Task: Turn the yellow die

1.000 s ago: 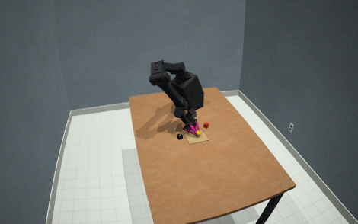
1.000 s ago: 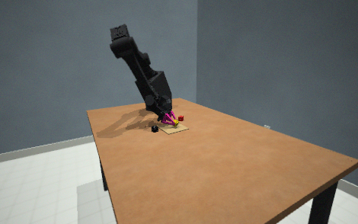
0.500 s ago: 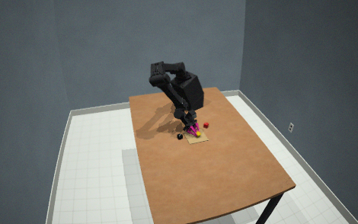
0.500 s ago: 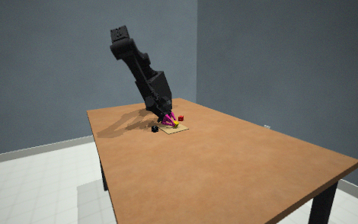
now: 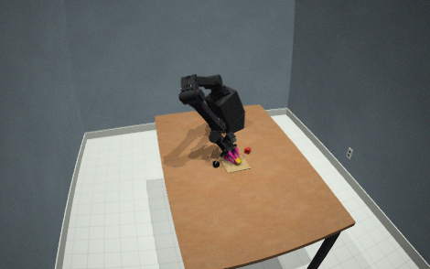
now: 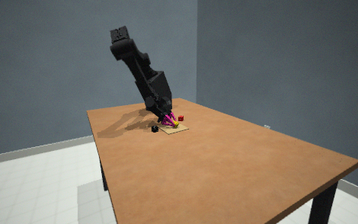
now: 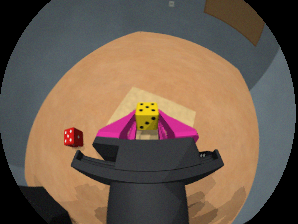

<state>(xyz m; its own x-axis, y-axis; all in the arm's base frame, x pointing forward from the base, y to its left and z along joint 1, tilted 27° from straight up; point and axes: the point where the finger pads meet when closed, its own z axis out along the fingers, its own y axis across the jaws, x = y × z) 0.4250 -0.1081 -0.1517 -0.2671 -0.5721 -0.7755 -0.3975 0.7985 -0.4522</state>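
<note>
My gripper is now right at the yellow die. Also, from my hand: red die (9 cm behind, 11 cm to the left, 1 cm below); tan mat (1 cm behind, 1 cm to the right, 2 cm below); black die (3 cm behind, 12 cm to the right, 1 cm below).
</note>
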